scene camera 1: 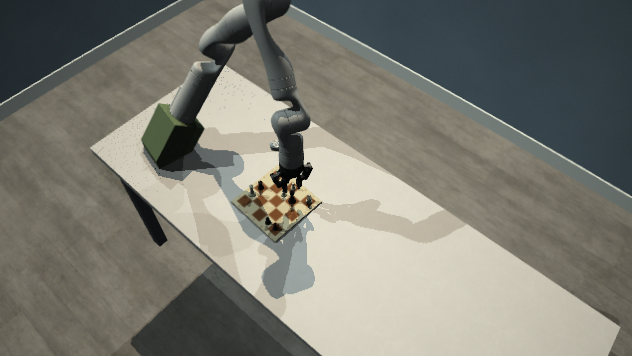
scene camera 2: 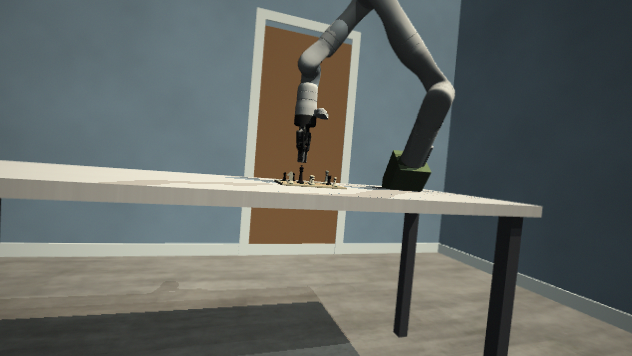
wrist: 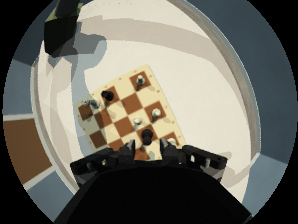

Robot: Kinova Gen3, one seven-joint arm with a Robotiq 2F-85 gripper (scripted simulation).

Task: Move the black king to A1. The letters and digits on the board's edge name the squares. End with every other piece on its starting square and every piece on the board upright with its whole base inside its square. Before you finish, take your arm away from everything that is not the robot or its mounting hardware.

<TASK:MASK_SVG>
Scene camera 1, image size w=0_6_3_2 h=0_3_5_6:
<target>chessboard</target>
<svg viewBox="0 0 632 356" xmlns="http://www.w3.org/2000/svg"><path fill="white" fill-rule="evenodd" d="M279 165L252 184L253 190L256 192L254 197L249 196L250 189L248 187L231 200L240 211L274 242L279 240L322 202L303 185L298 189L296 179L294 178L290 179L287 184L288 193L286 193L286 197L282 197L282 187L278 188L270 176L271 173L276 174L276 170L279 170ZM308 194L310 194L312 197L311 204L306 203ZM292 183L295 183L296 187L293 195L296 199L294 204L288 202L291 196ZM260 180L262 181L262 185L264 186L263 190L258 189L258 181Z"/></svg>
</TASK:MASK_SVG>
